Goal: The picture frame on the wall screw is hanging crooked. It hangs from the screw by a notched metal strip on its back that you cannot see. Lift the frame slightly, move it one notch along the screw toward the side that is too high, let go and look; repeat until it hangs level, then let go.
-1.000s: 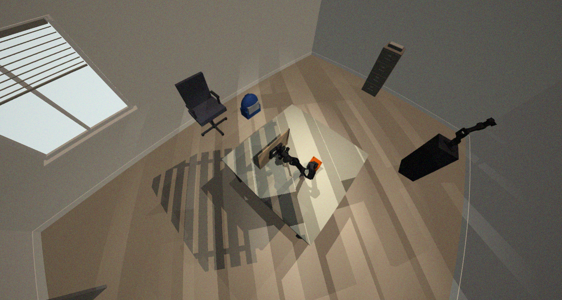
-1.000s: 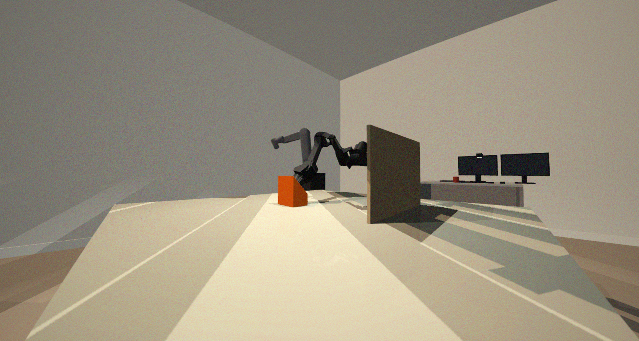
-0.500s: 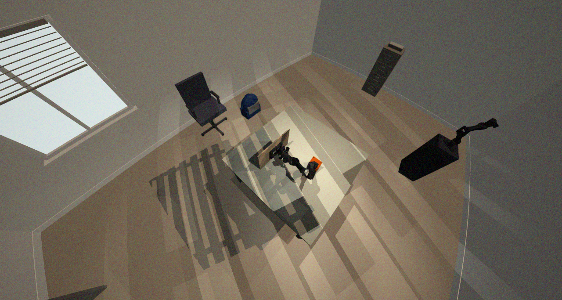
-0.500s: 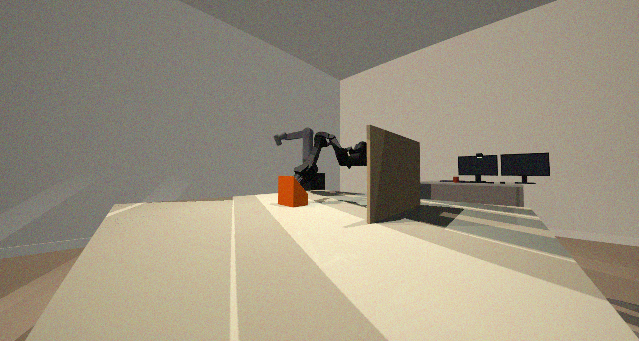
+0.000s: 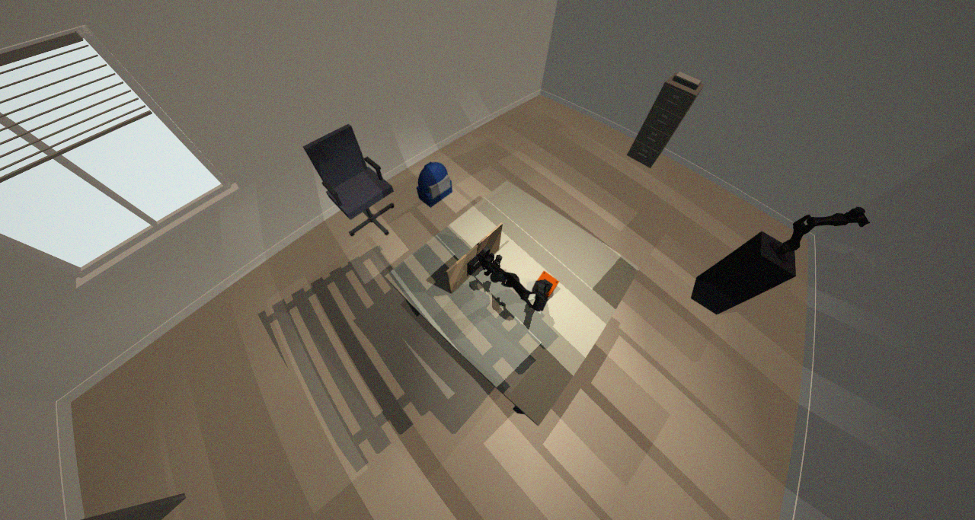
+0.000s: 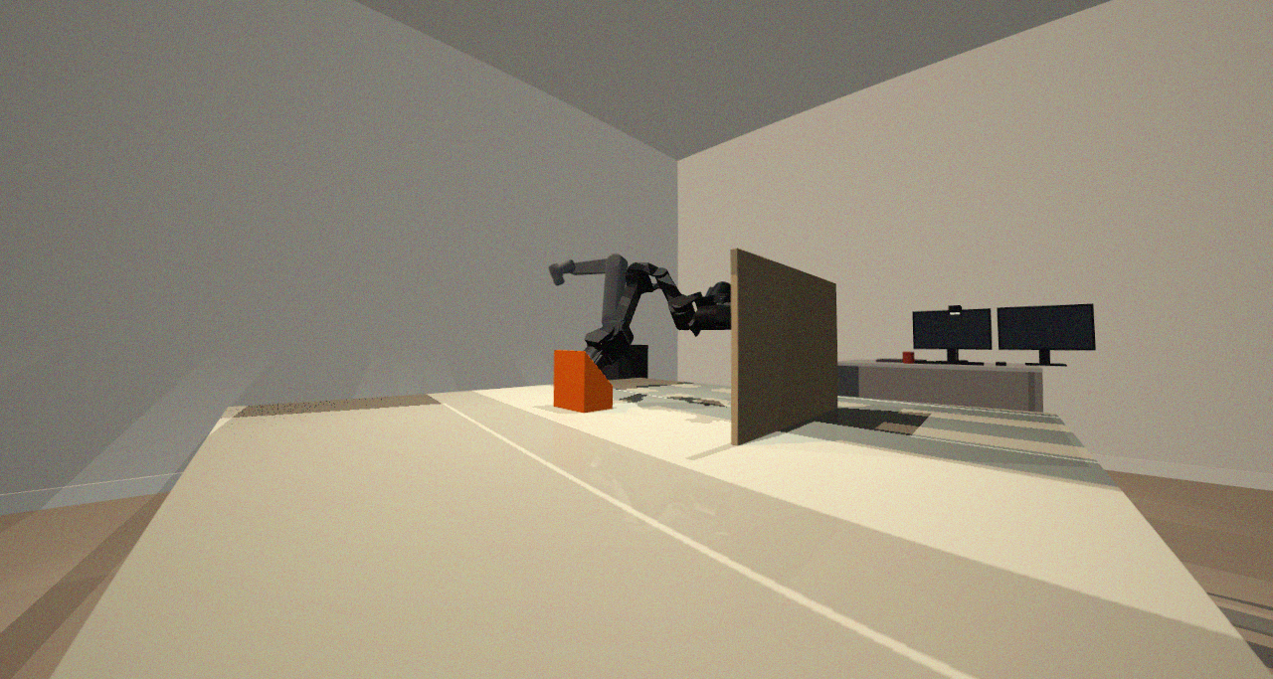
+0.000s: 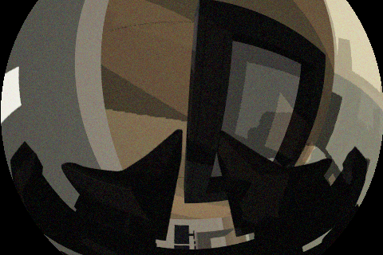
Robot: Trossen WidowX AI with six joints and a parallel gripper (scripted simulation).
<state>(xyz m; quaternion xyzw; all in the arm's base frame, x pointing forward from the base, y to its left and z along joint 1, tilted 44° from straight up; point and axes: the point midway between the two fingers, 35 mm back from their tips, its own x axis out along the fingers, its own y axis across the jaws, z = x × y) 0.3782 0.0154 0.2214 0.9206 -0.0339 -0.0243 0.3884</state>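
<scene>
Now: the black picture frame 1 cm ahead of my gripper tip and 5 cm below it. From my gripper tip the other things lie so: brown wall board: 2 cm ahead, 1 cm to the right, 6 cm below.
</scene>
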